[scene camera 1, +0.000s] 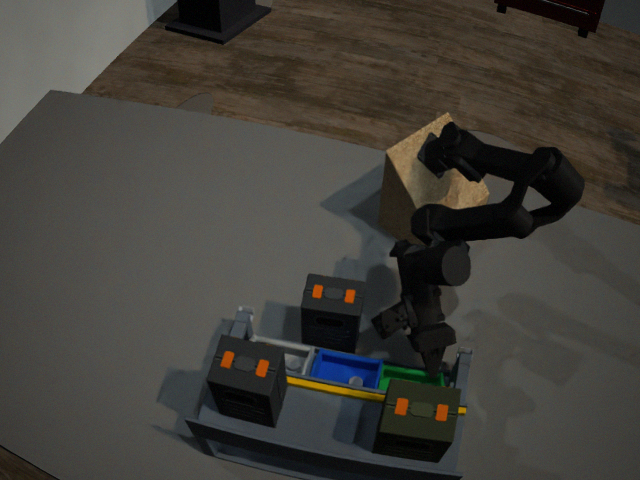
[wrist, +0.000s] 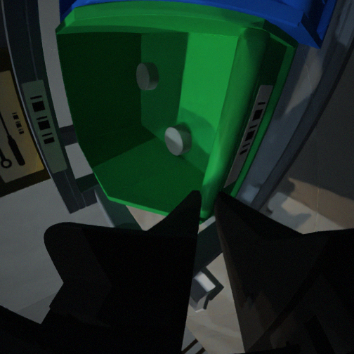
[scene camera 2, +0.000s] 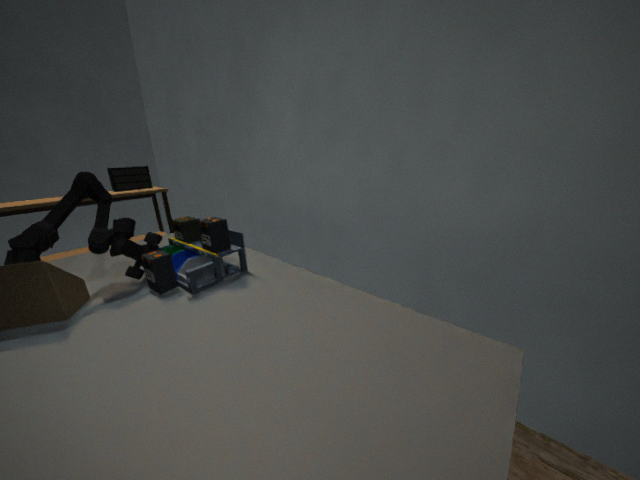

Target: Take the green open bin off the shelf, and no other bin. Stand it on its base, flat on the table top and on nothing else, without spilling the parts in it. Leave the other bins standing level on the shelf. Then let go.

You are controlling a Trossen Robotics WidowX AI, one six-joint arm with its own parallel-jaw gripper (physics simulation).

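Frame: origin at the arm's base, x ahead, y left, z up, level; metres.
Where they show: gripper, fingertip midpoint: [scene camera 1: 432,376]; arm's base at its link origin: [scene camera 1: 435,155] [scene camera 2: 19,272].
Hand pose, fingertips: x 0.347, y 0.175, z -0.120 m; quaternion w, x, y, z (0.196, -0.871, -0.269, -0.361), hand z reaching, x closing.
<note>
Each offset is from my fingertips to the top centre of the thing.
The green open bin {0.014 m right, 0.070 m ahead, 0.048 m up} [scene camera 1: 405,373] [scene camera 2: 173,249] [wrist: 209,75] is in the row at one end of the shelf [scene camera 1: 315,421] [scene camera 2: 242,261], beside the blue bin {0.114 m right, 0.095 m ahead, 0.045 m up} [scene camera 1: 343,365] [scene camera 2: 185,257] [wrist: 320,25]. Two grey round parts [wrist: 178,140] lie in it in the wrist view. The grey bin [scene camera 1: 311,360] [scene camera 2: 200,267] is on the blue bin's other side. My gripper [scene camera 1: 433,370] [wrist: 206,197] is shut on the green bin, with the end of its front lip between the two fingertips. The bin's underside is hidden.
A dark box {0.203 m right, 0.203 m ahead, 0.188 m up} [scene camera 1: 245,379] and an olive box {0.018 m left, 0.135 m ahead, 0.163 m up} [scene camera 1: 421,428] stand on the shelf top, behind a yellow rail {0.104 m right, 0.125 m ahead, 0.076 m up} [scene camera 1: 336,386]. Another dark box {0.192 m right, 0.004 m back, 0.096 m up} [scene camera 1: 330,320] [scene camera 2: 161,273] stands on the table before the bins. A tan block [scene camera 1: 398,201] [scene camera 2: 38,294] is near the arm's base.
</note>
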